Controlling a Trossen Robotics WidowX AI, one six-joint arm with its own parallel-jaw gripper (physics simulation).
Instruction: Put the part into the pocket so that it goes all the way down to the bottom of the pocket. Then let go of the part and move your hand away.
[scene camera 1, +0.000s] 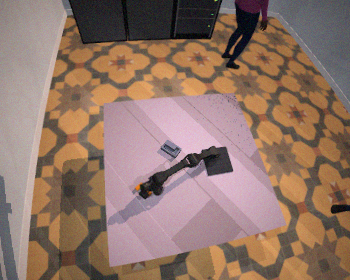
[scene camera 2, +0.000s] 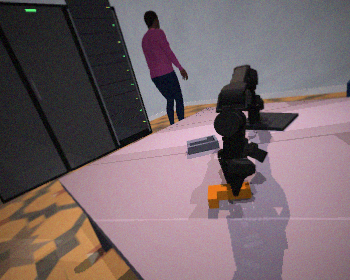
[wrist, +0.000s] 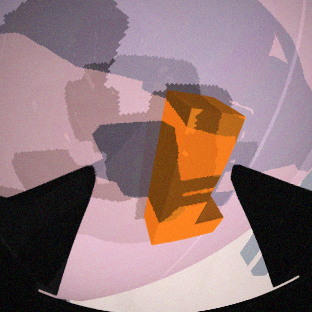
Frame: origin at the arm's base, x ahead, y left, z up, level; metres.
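Seen in the pictures: gripper, fingertip midpoint: (scene camera 2: 232, 189) (wrist: 164, 172); arm's base at its link origin: (scene camera 1: 211, 154) (scene camera 2: 254, 120).
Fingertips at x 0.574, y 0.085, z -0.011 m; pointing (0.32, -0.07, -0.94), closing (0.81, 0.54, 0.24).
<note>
Offsets run from my fingertips to a thing's top centre. Level surfaces: height alone.
The orange L-shaped part @[dx +0.028, dy +0.003, dz +0.017 m] (scene camera 1: 138, 188) (scene camera 2: 214, 194) (wrist: 205, 155) lies on the pink table top; in the wrist view its long bar runs up and down the picture, with the short leg at the lower end. My gripper (scene camera 1: 143, 194) (scene camera 2: 236, 193) (wrist: 164, 172) is open, low over the part. The wrist view shows the part between the two fingertip lines, nearer the right finger, with a gap on each side. In scene camera 2 a dark finger hides some of the part's bar. The grey block with the pocket @[dx -0.282, dy -0.244, dz +0.024 m] (scene camera 1: 171, 148) (scene camera 2: 202, 146) stands apart from both.
The arm's dark base plate (scene camera 1: 220, 168) (scene camera 2: 282, 121) is at the table's far side. The arm reaches from it across the pink table @[dz -0.013 m] (scene camera 1: 125, 240) (scene camera 2: 150, 200), passing beside the pocket block. Dark cabinets (scene camera 1: 100, 20) (scene camera 2: 45, 90) and a person (scene camera 1: 245, 25) (scene camera 2: 162, 60) stand beyond the table.
</note>
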